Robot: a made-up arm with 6 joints.
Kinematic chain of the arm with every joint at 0, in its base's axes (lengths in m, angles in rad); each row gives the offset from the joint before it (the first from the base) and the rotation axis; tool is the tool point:
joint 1: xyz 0 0 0.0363 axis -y
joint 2: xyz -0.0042 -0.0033 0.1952 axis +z
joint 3: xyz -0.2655 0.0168 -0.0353 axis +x
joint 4: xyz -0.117 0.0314 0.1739 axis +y
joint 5: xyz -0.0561 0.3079 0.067 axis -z
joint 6: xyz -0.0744 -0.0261 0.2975 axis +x
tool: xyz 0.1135 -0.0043 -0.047
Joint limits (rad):
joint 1: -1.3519..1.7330
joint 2: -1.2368..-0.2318
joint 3: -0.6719..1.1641
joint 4: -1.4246..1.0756
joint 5: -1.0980..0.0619
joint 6: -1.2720..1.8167
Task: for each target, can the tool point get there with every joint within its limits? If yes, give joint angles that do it. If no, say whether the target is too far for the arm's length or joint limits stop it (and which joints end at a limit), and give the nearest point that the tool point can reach.
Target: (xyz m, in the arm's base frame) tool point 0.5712 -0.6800 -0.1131
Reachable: no: joint limits stop it (at a limit: joint 1, joint 2, joint 3, joint 5, joint 6) | nearest point 0.5063 -0.1961 0.2906 | short by 0.633 m
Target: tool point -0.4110 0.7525 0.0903
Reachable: yes | joints 1.3536 -0.7490 -0.4553 -0.4527 -0.5865 0.4072
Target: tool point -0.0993 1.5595 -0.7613
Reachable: no: too far | nearest point -0.1269 0.7983 -0.3873 | short by 0.849 m
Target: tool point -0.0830 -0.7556 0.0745
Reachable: no: joint limits stop it (at a limit: joint 2, joint 3, joint 5, joint 6) | nearest point -0.5409 -0.2279 0.2852 | short by 0.730 m
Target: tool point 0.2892 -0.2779 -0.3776
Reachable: no: joint limits stop it (at a limit: joint 1, joint 2, joint 3, joint 4, joint 6) | nearest point 0.2985 0.2056 -0.3251 | short by 0.486 m
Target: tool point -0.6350 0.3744 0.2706
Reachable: yes | joints 1.0733 -0.3422 0.1305 0.6167 -0.6458 0.9920
